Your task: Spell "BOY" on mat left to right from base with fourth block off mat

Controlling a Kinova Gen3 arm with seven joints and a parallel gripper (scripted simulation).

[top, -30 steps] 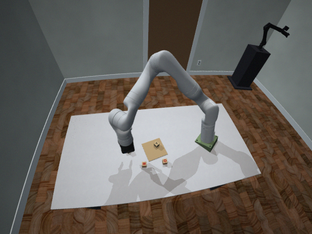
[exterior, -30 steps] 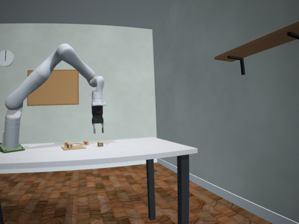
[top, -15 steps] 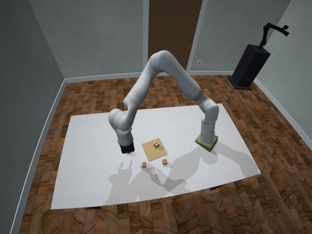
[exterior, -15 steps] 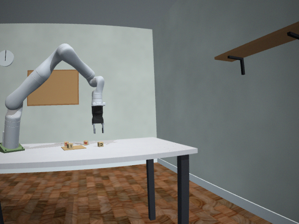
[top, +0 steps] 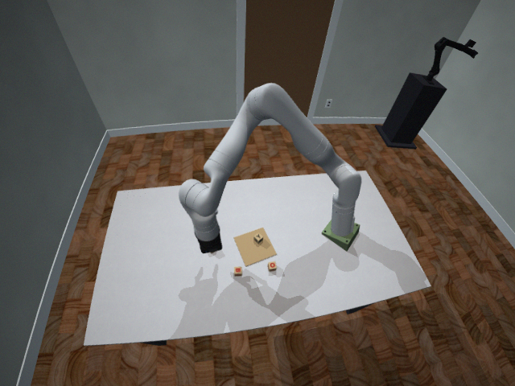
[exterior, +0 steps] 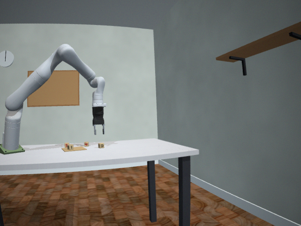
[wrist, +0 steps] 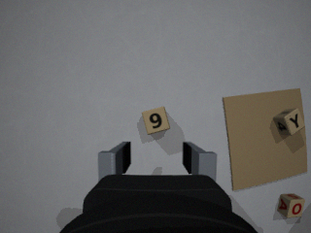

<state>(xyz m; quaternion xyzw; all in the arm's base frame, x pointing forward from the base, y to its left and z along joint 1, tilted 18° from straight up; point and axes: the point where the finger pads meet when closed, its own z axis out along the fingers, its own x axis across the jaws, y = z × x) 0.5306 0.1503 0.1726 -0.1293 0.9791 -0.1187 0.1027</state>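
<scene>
My gripper is now 10 cm past the B block, 7 cm to the right of it and 9 cm above it. From my hand the other things lie so: Y block 18 cm behind, 8 cm to the right, 8 cm below; tan mat 17 cm behind, 5 cm to the right, 10 cm below; O block 24 cm behind, 5 cm to the left, 9 cm below.
</scene>
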